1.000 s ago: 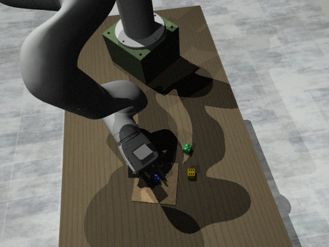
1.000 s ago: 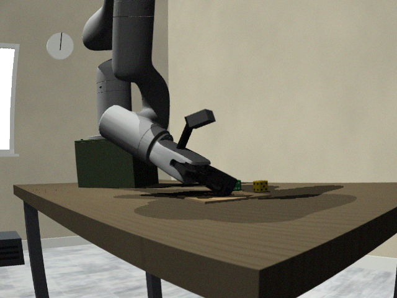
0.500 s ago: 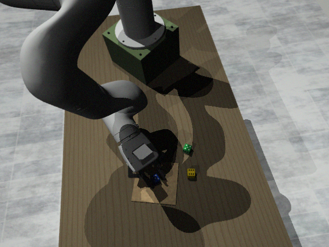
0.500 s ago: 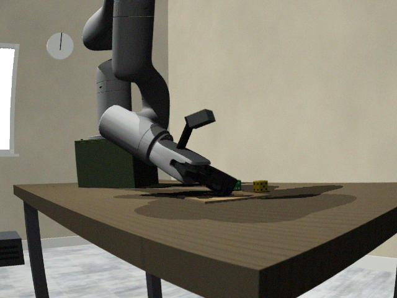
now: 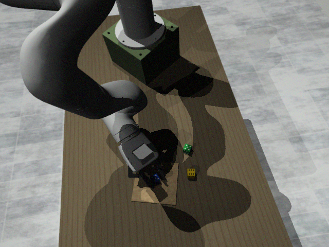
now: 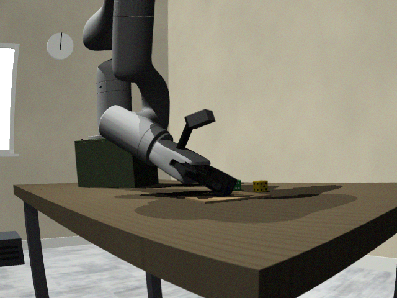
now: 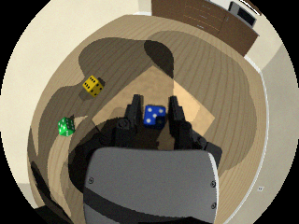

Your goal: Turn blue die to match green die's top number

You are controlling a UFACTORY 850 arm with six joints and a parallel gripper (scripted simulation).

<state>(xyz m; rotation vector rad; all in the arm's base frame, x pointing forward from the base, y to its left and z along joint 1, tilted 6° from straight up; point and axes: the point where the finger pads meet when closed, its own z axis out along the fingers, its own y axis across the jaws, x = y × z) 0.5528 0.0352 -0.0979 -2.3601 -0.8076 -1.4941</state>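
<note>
The blue die is 10 mm below my hand. Round my hand: tan mat: 30 mm below; then yellow die: 120 mm to the left, 20 mm below, 20 mm behind; then green die: 110 mm to the left, 110 mm behind, 20 mm below.
</note>
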